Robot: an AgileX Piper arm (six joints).
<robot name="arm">
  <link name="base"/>
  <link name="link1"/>
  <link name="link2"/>
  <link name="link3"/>
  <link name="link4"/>
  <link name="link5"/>
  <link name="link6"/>
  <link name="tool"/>
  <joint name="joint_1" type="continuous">
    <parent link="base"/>
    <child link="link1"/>
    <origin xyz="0 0 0.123" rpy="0 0 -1.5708"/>
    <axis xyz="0 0 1"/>
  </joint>
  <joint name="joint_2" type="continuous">
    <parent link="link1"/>
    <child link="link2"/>
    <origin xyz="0 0 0" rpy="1.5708 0 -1.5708"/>
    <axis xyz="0 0 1"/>
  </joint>
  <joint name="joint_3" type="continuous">
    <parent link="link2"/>
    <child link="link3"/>
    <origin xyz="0.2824 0.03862 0" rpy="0 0 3.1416"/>
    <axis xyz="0 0 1"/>
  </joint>
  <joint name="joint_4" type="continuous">
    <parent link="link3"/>
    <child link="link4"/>
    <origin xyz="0.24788 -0.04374 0" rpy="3.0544 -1.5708 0"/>
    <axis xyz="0 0 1"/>
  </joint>
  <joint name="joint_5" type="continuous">
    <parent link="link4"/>
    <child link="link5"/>
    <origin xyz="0 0 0" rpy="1.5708 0 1.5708"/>
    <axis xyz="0 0 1"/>
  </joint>
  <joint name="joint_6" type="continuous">
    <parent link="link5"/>
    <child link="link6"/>
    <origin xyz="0 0.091 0" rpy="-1.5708 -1.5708 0"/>
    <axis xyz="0 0 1"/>
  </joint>
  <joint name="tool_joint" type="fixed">
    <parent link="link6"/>
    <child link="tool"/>
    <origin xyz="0 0 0" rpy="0 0 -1.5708"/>
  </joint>
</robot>
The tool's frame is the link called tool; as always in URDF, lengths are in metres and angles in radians. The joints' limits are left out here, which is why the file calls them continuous.
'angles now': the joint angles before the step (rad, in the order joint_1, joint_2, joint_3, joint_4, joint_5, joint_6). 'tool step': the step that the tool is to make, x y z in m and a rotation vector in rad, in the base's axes. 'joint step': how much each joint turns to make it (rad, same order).
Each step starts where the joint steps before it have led.
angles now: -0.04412 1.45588 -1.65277 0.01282 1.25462 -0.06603
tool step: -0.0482 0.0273 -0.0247 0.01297 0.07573 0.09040
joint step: 0.10117 -0.17024 0.24571 0.00596 -0.00007 0.01439
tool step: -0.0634 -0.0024 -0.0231 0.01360 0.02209 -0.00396
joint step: 0.00162 -0.23037 0.25131 0.01072 0.00013 0.00883
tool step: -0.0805 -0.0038 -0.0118 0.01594 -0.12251 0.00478
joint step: 0.00050 -0.32693 0.20001 0.01008 0.00375 -0.00195
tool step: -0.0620 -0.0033 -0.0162 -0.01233 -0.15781 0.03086
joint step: -0.00201 -0.28771 0.12574 0.00508 0.00674 -0.04022
